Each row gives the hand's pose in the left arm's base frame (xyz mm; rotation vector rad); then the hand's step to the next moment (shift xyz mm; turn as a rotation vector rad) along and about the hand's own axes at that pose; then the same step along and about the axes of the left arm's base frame.
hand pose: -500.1 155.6 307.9 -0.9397 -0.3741 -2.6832
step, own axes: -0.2 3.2 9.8 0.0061 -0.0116 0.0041
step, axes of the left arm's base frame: 6.8 0.3 7.8 -0.0062 0.0111 0.0052
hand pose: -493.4 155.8 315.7 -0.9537 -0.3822 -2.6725
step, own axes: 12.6 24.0 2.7 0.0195 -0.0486 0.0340
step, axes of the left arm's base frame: 0.4 -23.5 13.8 -0.0117 0.0532 0.0306
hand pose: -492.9 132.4 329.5 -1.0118 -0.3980 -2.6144
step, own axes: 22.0 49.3 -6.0 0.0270 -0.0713 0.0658
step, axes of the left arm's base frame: -0.3 -51.3 18.0 -0.0065 0.0840 0.0551
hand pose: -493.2 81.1 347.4 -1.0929 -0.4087 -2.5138
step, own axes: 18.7 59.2 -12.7 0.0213 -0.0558 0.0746
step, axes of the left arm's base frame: 6.2 -61.8 12.4 0.0095 0.0750 0.0584
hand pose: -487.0 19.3 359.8 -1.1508 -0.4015 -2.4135
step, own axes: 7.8 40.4 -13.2 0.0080 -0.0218 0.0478
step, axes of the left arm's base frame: 7.1 -42.6 1.0 0.0162 0.0375 0.0340
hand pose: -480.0 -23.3 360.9 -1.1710 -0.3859 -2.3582
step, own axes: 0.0 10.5 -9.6 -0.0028 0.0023 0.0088
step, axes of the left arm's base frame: -0.9 -13.2 -5.3 0.0086 0.0028 0.0031
